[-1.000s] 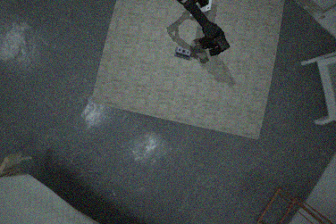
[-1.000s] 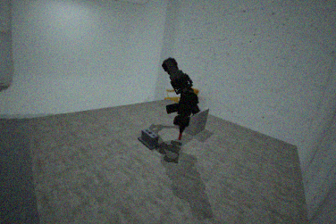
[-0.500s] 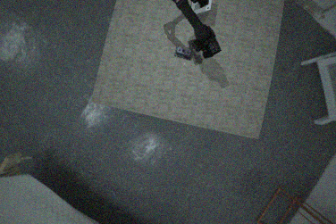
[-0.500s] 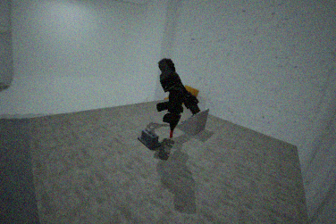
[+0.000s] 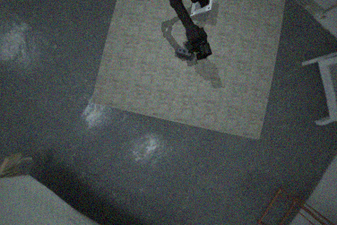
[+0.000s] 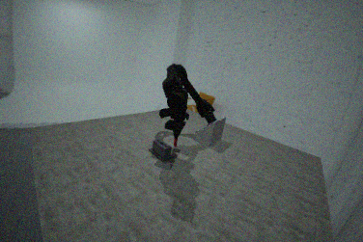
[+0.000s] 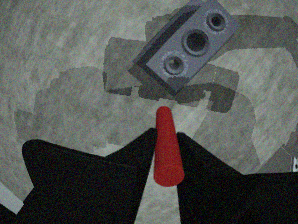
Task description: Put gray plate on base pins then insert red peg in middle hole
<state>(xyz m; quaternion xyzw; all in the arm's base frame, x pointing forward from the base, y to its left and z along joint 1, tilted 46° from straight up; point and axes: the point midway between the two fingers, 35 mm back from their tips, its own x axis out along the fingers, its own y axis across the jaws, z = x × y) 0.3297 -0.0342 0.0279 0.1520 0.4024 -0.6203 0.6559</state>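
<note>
Right now the gray plate is 70 mm to the right of my gripper tip, 70 mm below it and 10 mm ahead of it. From my gripper tip the other things lie so: red peg: right at my gripper tip.
</note>
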